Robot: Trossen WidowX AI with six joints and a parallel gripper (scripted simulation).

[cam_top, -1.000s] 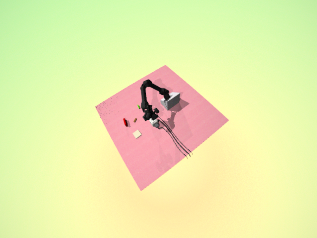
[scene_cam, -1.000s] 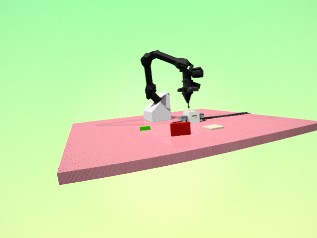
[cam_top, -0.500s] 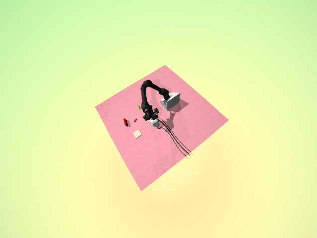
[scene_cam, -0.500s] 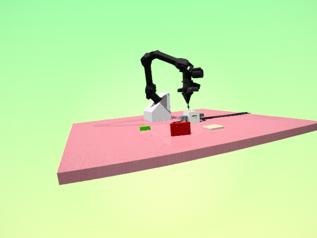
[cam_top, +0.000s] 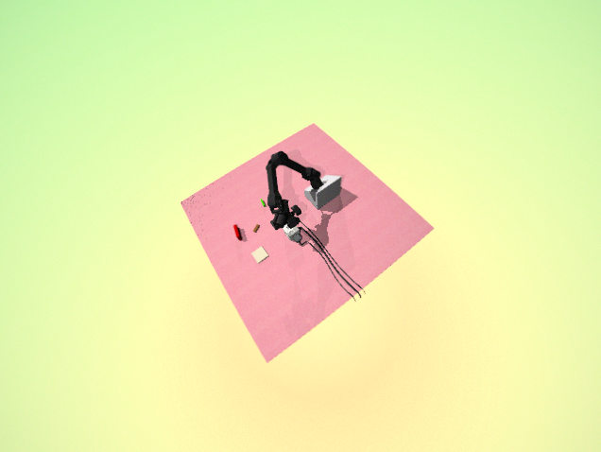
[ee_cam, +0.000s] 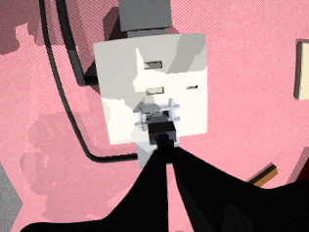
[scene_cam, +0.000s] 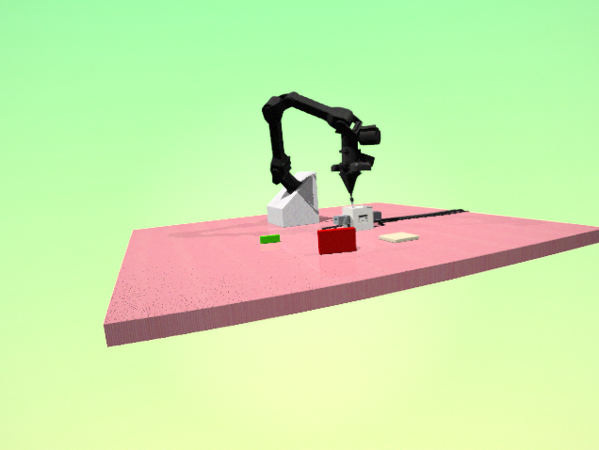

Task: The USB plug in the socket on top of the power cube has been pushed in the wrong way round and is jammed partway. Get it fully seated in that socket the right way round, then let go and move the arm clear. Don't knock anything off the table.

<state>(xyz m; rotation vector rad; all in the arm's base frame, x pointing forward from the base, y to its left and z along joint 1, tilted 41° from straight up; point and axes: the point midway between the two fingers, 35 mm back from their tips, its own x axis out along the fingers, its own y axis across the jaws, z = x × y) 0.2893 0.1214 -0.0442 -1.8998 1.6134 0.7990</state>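
The USB socket lies 5 cm below my gripper tip. Round my gripper tip: small brown block 19 cm ahead, 14 cm to the right, 12 cm below; then dark USB plug 2 cm below; then flat beige tile 25 cm ahead, 4 cm to the left, 12 cm below.
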